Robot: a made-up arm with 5 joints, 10 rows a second.
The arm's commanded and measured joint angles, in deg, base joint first. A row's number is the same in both.
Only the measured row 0 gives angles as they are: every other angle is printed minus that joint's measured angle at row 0.
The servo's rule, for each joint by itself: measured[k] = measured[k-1] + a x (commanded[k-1-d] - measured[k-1]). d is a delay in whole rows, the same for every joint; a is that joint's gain. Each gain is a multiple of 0.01, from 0.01 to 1. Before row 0 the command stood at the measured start. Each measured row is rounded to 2 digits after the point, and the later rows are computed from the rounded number. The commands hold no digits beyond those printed.
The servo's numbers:
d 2
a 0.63 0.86 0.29 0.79 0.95
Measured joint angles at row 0:
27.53 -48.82 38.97 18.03 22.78
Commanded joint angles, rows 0 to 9:
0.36 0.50 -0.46 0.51 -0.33
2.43 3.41 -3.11 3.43 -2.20
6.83 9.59 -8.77 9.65 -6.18
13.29 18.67 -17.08 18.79 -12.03
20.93 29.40 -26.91 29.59 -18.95
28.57 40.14 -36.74 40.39 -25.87
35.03 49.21 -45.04 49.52 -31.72
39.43 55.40 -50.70 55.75 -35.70
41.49 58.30 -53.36 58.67 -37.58
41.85 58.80 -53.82 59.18 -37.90
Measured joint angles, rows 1 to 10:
0.00 0.00 0.00 0.00 0.00
0.00 0.00 0.00 0.00 0.00
0.23 0.43 -0.13 0.40 -0.31
1.62 2.99 -0.99 2.79 -2.11
4.90 8.67 -3.25 8.21 -5.98
10.19 17.27 -7.26 16.57 -11.73
16.96 27.70 -12.96 26.86 -18.59
24.27 38.40 -19.86 37.55 -25.51
31.05 47.70 -27.16 47.01 -31.41
36.33 54.32 -33.99 53.91 -35.49

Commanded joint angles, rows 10 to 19:
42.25 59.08 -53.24 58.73 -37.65
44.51 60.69 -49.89 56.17 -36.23
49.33 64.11 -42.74 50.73 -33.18
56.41 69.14 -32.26 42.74 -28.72
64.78 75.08 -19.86 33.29 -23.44
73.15 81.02 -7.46 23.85 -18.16
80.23 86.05 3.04 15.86 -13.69
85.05 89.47 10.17 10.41 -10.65
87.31 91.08 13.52 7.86 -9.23
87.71 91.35 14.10 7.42 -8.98
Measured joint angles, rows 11 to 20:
39.58 57.74 -39.61 57.67 -37.48
41.01 58.65 -43.73 58.86 -37.88
41.79 59.02 -46.49 58.76 -37.66
43.50 60.46 -47.48 56.71 -36.30
47.17 63.60 -46.11 51.99 -33.34
52.99 68.36 -42.09 44.68 -28.95
60.42 74.14 -35.64 35.68 -23.72
68.44 80.06 -27.47 26.33 -18.44
75.87 85.21 -18.62 18.06 -13.93
81.65 88.87 -10.27 12.02 -10.81

